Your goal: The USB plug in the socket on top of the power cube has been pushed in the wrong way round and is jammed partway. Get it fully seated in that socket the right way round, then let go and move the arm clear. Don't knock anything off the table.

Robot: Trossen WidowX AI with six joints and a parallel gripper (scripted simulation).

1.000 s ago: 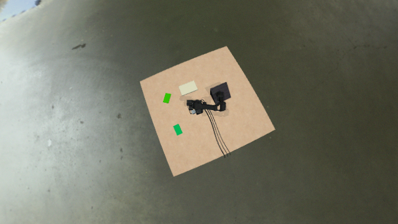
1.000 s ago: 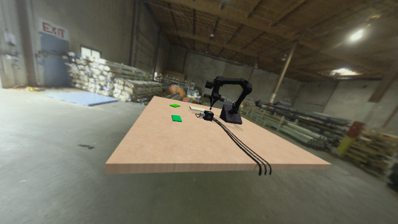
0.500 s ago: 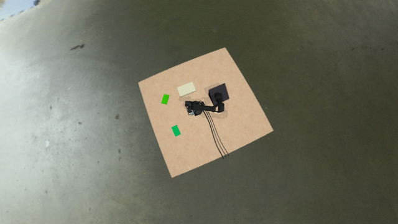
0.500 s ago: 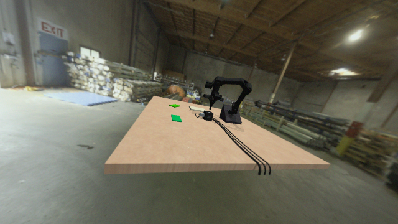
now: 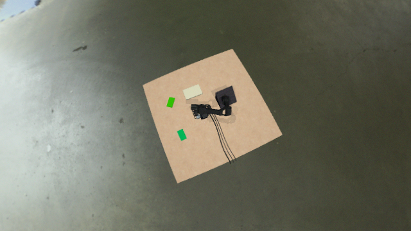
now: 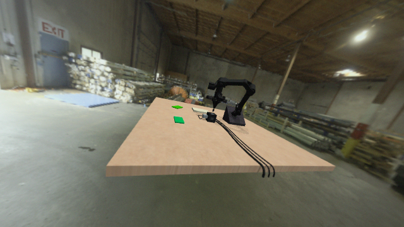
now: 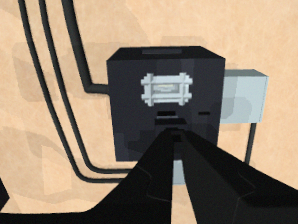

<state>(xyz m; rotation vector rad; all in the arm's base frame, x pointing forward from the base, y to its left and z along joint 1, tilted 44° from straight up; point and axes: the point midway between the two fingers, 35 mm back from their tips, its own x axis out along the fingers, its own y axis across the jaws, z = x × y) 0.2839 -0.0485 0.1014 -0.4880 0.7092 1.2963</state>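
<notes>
Right now the USB plug is 20 mm below my gripper tip. The rest, counted from my gripper tip: cream card 40 mm behind, 330 mm to the right, 120 mm below; USB socket 10 mm to the left, 60 mm below.
</notes>
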